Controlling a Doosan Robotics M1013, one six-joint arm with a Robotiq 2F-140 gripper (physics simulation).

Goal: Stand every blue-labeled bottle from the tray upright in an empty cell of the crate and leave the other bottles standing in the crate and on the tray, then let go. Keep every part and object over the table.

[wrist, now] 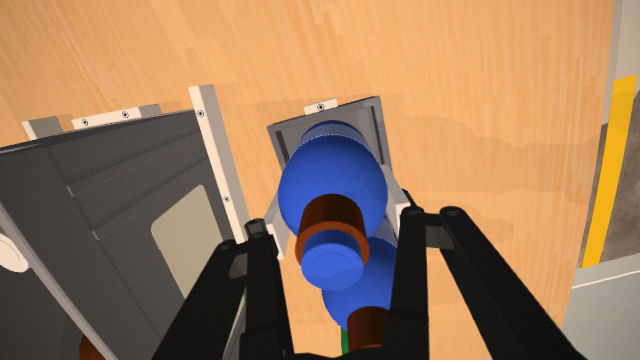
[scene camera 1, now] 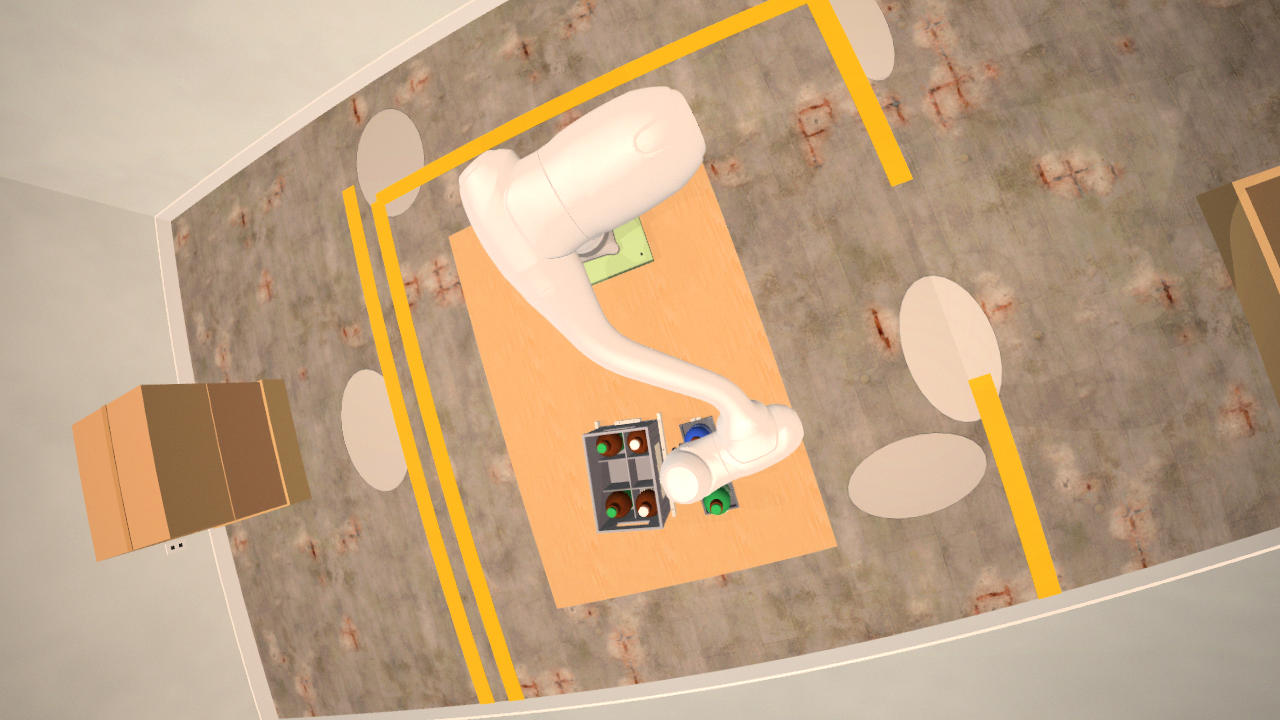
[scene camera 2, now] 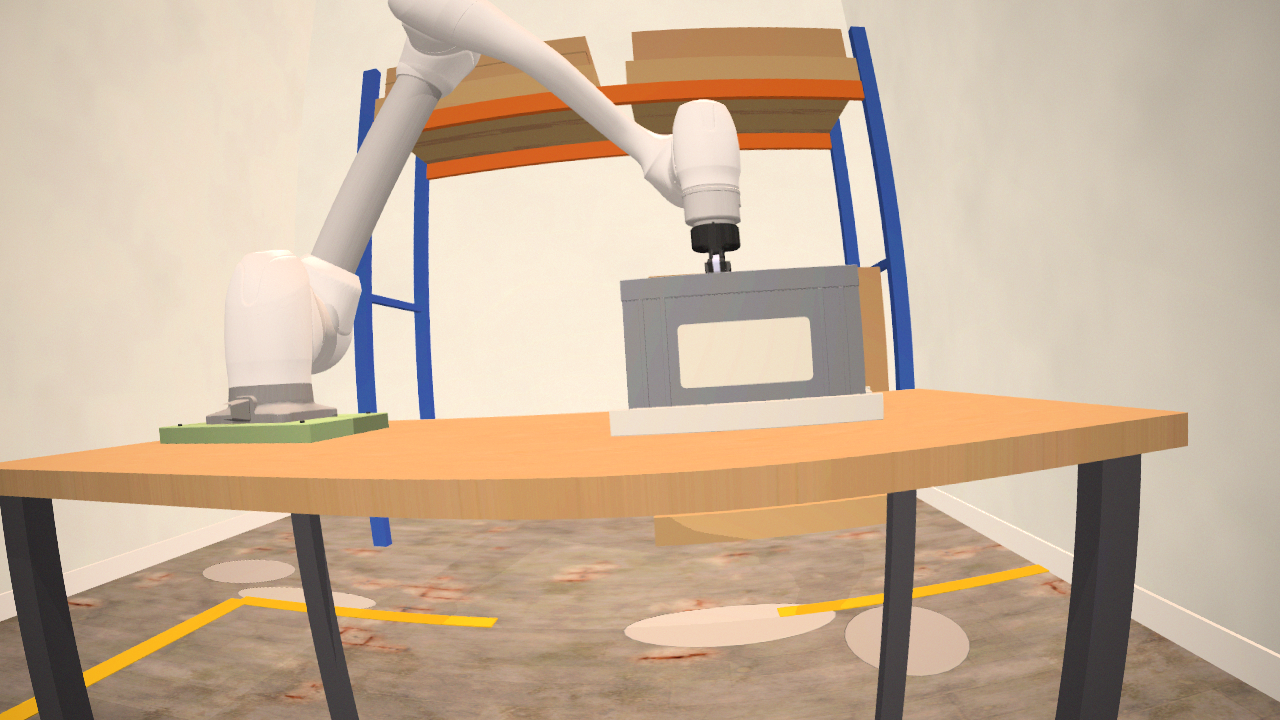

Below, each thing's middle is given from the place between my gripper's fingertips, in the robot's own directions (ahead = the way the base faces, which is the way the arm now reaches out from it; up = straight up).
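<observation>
The white crate rail [scene camera 2: 861, 407] is 310 mm to the right of my hand, 40 mm below it and 30 mm ahead of it.
</observation>
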